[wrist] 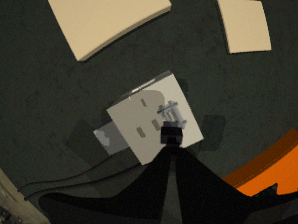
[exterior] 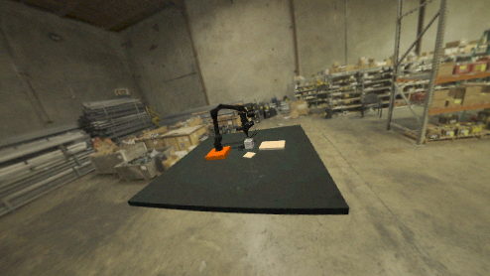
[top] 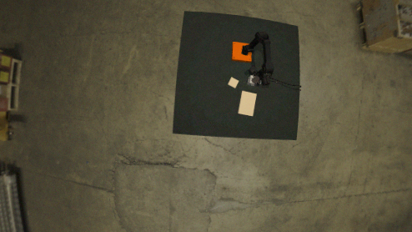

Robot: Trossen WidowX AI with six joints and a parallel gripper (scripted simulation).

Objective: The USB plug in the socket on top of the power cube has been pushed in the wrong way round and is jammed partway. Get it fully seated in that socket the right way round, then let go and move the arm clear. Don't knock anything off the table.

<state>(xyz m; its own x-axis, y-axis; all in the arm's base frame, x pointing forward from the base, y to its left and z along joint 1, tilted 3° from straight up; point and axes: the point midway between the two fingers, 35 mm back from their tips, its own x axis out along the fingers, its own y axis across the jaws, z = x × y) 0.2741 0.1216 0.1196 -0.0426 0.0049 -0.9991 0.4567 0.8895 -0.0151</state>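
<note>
Right now my gripper tip is 20 mm above the USB plug. The rest, counted from my gripper tip: tan square (160 mm to the right, 130 mm below, 60 mm ahead); long tan block (230 mm ahead, 120 mm below, 20 mm to the left).
</note>
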